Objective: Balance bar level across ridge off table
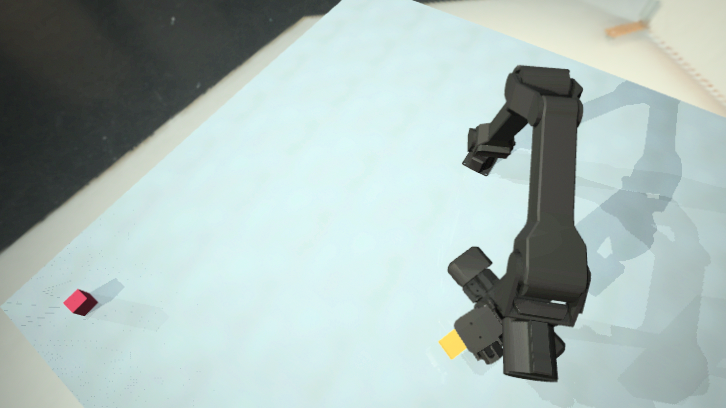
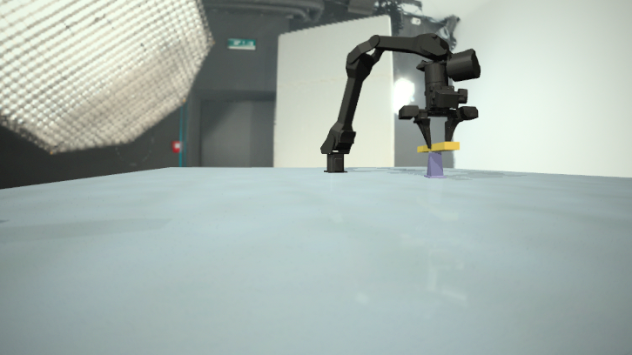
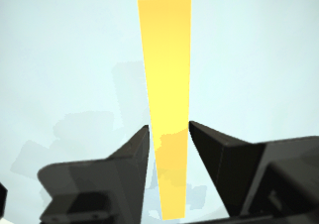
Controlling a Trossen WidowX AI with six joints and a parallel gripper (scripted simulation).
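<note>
Now: gripper tip 3 cm past the yellow bar and 1 cm to the right of it. Also, from my gripper tip: red cube 66 cm to the right, 41 cm ahead, 5 cm below.
</note>
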